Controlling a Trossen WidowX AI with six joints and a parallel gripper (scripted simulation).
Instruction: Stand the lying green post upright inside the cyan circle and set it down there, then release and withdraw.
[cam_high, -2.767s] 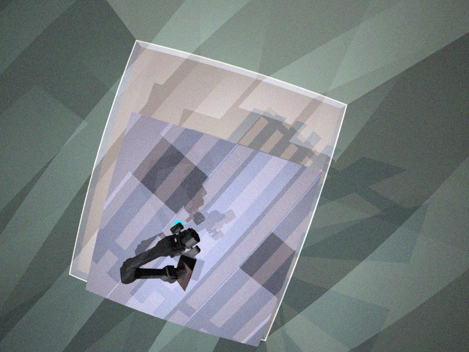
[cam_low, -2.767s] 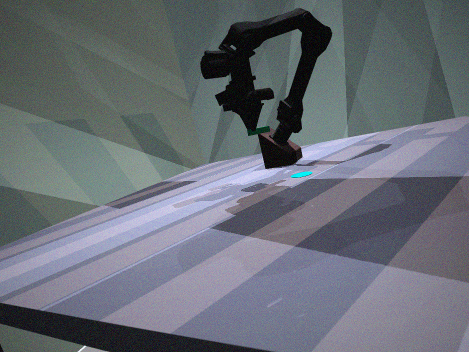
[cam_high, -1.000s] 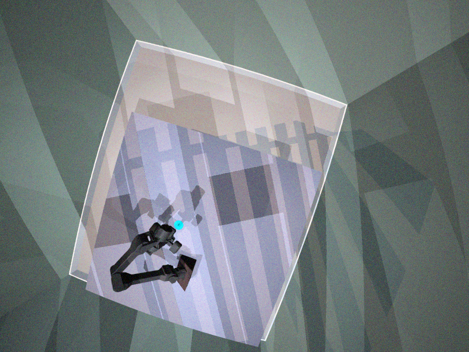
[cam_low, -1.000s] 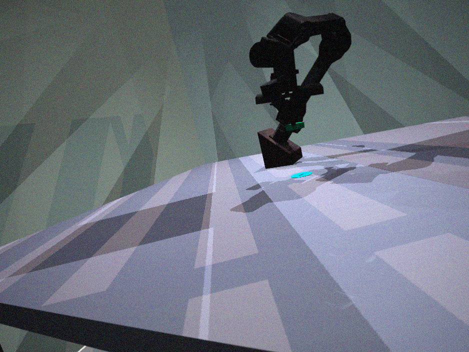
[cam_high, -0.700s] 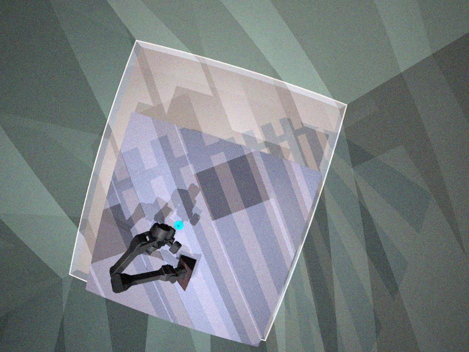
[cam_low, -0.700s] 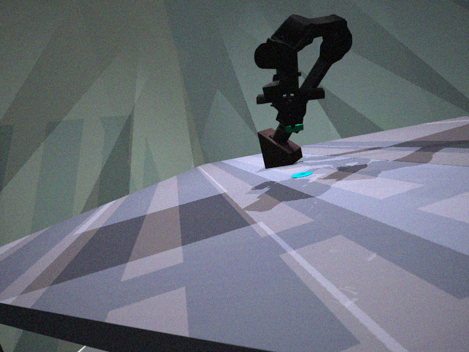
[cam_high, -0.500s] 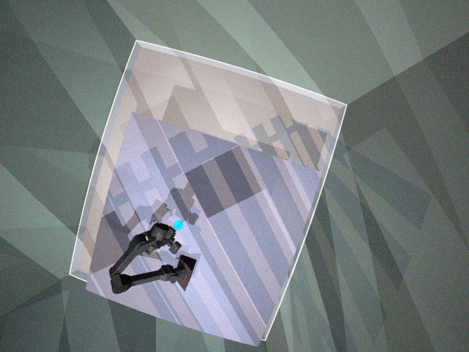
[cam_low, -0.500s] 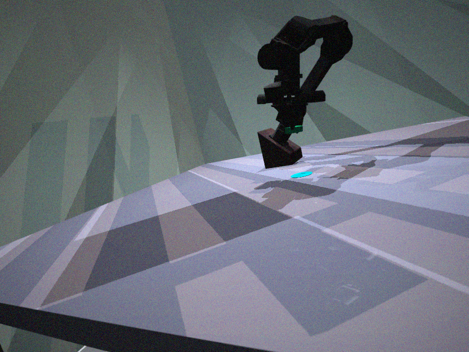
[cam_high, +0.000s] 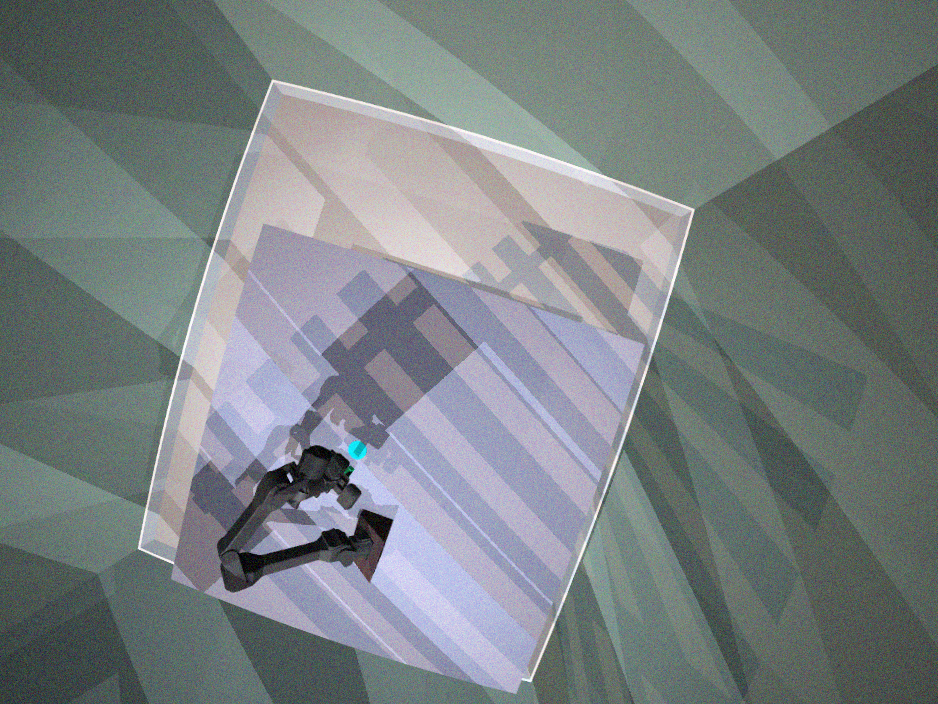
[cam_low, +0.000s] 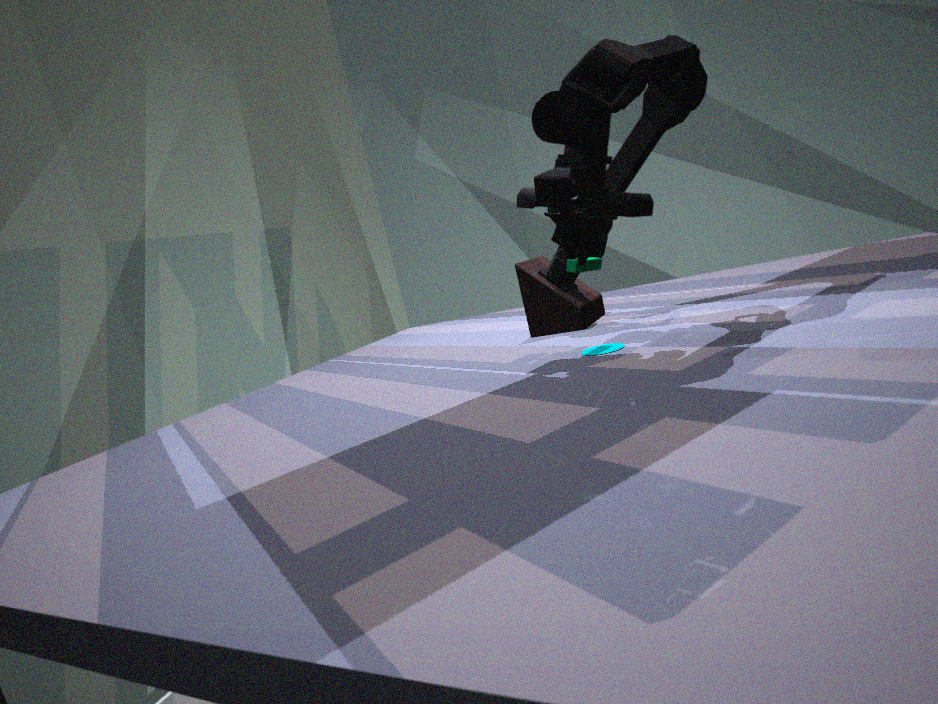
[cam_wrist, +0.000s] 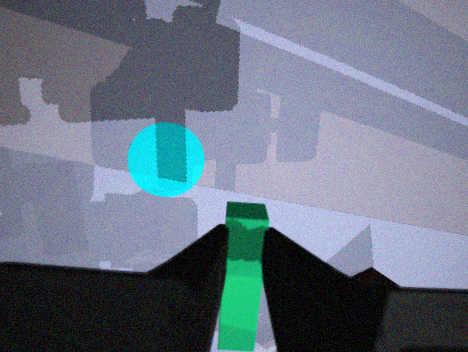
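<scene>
The cyan circle lies 120 mm below my gripper tip, 20 mm to the left of it and 20 mm ahead of it. Also, from my gripper tip: green post 20 mm behind.
</scene>
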